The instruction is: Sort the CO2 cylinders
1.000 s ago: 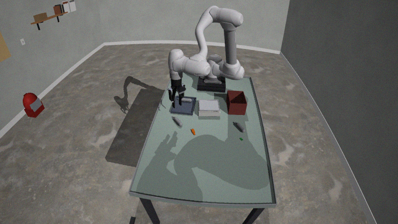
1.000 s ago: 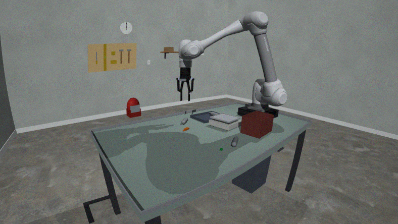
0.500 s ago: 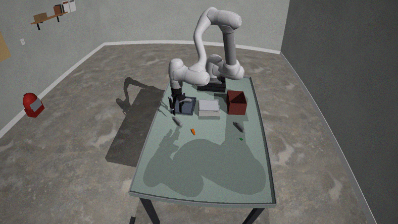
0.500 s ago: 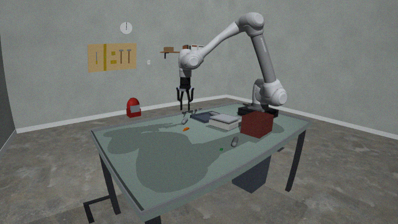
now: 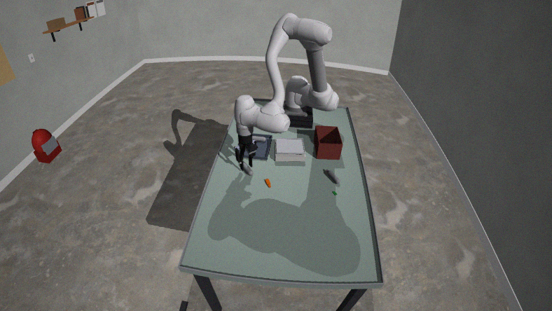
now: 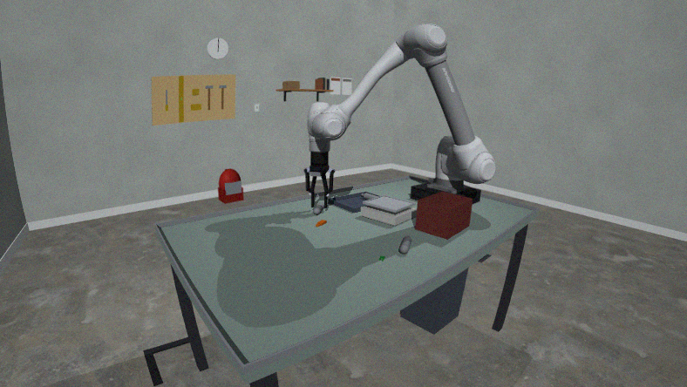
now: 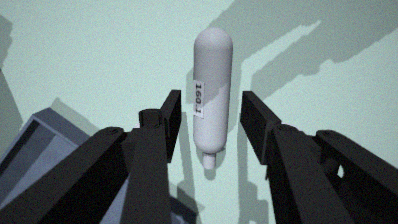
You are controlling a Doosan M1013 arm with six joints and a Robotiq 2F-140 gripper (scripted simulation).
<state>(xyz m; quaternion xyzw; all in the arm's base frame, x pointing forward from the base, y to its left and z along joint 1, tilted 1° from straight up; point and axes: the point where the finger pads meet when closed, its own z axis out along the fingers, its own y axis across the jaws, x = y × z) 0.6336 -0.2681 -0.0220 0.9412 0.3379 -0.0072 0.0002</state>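
Right now my hand is 240 mm to the right of the white scale plate and 180 mm past it. The rest, counted from my hand: blue-grey tray 230 mm behind, 40 mm below, 20 mm to the left; white scale 240 mm to the left, 190 mm behind, 10 mm below; small orange piece 140 mm to the left, 100 mm ahead, 50 mm below.
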